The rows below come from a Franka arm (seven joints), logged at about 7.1 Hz.
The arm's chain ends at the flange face. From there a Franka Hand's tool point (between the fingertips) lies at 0.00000 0.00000 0.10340 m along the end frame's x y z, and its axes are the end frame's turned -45 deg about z.
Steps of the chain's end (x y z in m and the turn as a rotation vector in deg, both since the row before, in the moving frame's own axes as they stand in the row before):
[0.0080 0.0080 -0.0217 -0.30 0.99 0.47]
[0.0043 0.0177 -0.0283 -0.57 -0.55 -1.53]
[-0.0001 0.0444 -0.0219 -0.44 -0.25 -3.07]
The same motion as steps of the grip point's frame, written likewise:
[0.0009 0.0130 -0.0217 -0.91 0.49 0.47]
[-0.0109 0.0156 -0.0283 -0.01 -0.79 -1.53]
[-0.0323 0.0316 -0.0219 -0.13 -0.49 -3.07]

